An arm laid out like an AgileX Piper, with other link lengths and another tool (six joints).
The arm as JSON. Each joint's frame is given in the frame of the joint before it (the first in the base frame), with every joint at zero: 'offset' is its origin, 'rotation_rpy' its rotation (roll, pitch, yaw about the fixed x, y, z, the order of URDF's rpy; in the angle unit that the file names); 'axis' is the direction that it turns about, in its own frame. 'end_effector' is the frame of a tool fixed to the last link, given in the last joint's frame.
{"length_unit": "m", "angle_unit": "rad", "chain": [
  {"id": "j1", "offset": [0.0, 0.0, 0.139], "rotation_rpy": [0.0, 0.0, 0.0], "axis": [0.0, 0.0, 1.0]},
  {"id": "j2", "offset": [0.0, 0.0, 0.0], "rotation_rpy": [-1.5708, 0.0, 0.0], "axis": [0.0, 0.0, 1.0]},
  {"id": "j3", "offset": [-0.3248, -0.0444, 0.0], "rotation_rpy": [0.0, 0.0, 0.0], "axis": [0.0, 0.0, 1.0]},
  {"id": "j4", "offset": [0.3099, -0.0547, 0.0], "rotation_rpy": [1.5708, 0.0, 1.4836], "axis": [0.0, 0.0, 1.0]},
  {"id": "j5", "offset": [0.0, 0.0, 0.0], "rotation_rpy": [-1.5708, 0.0, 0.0], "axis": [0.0, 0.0, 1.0]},
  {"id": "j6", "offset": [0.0, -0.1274, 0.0], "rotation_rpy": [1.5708, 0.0, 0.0], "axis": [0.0, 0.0, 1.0]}
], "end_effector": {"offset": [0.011, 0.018, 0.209], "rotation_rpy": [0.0, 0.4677, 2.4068]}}
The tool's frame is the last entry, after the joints.
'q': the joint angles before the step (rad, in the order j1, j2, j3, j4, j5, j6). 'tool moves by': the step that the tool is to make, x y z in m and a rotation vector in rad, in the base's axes. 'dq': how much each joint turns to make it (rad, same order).
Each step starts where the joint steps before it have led.
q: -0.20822 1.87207 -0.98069 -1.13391 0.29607 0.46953
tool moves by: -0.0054 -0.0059 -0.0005 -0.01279 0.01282 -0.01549
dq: 0.00002 0.00000 0.00017 -0.00043 0.02376 0.00114
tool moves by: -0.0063 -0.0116 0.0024 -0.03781 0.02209 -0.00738
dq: -0.00002 -0.00006 -0.00346 -0.01995 0.03903 -0.00386
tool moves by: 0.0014 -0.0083 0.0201 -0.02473 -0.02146 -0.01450
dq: 0.00001 -0.03332 -0.00412 -0.00228 0.02673 -0.00163
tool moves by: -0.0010 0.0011 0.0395 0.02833 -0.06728 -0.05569
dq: -0.00006 -0.09002 0.00019 0.11538 0.02646 -0.05146
